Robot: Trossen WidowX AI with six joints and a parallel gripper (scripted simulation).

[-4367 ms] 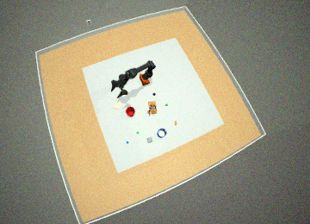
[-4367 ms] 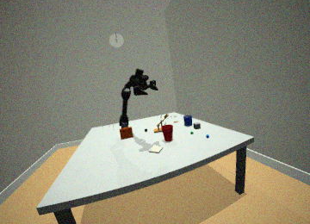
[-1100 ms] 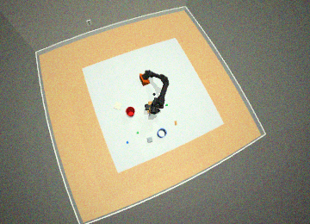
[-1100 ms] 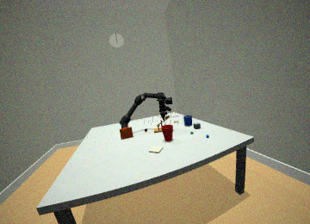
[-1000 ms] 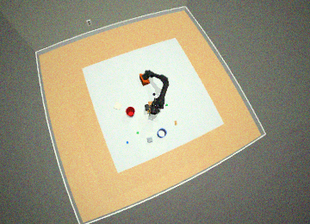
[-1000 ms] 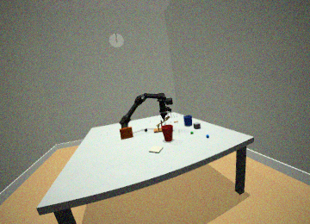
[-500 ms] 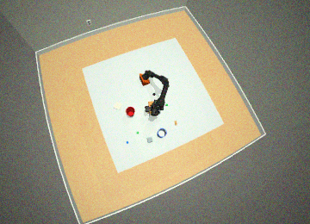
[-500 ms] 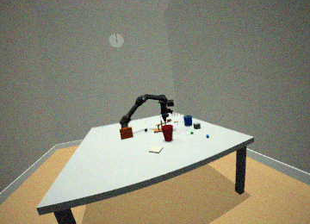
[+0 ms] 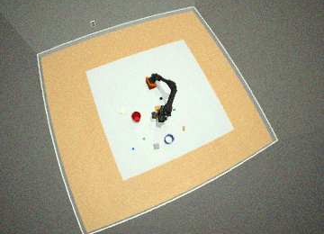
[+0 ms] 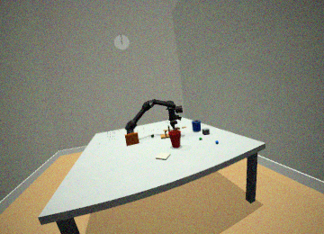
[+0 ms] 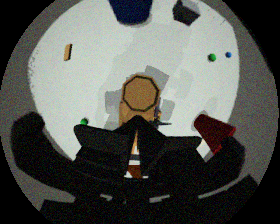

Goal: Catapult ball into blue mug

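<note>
My gripper tip is now 3 cm past the wooden catapult, 1 cm to the left of it and 1 cm above it. Also, from my gripper tip: blue mug 24 cm ahead, 4 cm to the right, 4 cm below; red cup 22 cm to the right, 10 cm behind, 3 cm below; dark ball 19 cm behind, 11 cm to the left, 5 cm below.
</note>
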